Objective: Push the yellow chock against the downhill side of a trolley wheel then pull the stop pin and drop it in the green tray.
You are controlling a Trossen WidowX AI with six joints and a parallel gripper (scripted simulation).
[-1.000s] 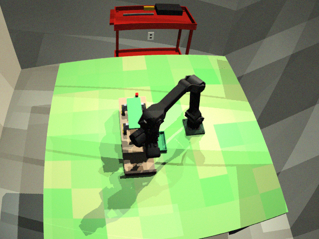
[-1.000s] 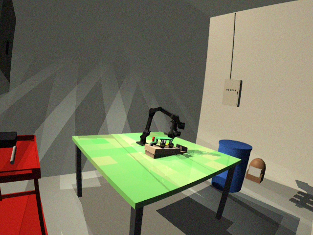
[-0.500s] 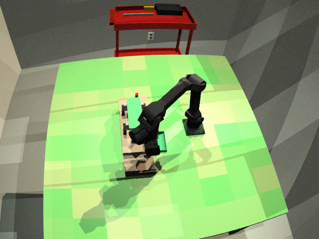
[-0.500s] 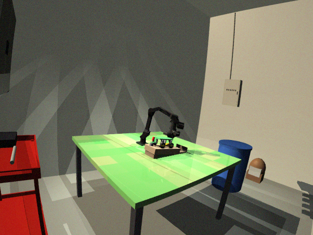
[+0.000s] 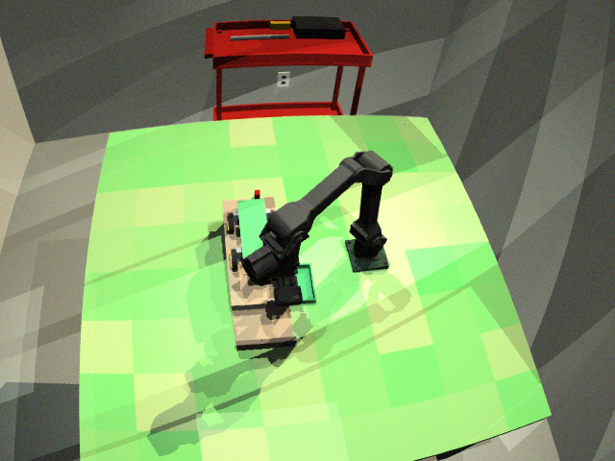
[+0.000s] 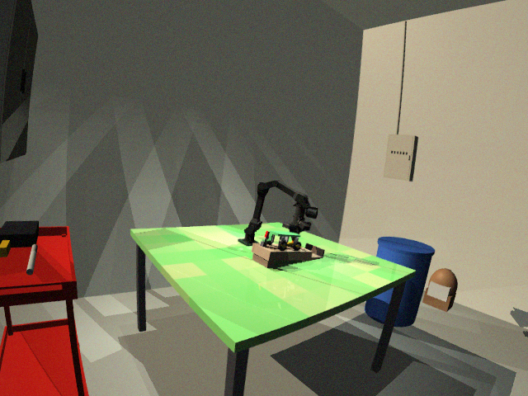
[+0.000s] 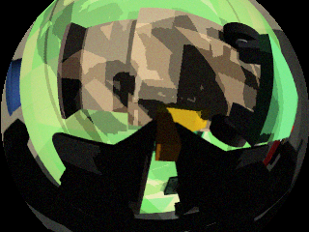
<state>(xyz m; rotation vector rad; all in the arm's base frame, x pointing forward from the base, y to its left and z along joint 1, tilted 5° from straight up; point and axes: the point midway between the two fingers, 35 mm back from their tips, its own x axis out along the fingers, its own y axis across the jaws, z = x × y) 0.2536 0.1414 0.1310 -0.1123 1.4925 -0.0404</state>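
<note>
My gripper tip is now 2 cm to the left of the yellow chock. The rest, counted from my gripper tip: green tray: 9 cm below, 6 cm behind, 4 cm to the right; then trolley: 13 cm to the right, 6 cm ahead, 3 cm above; then brown ramp: 13 cm to the right, 6 cm ahead, 4 cm below.
</note>
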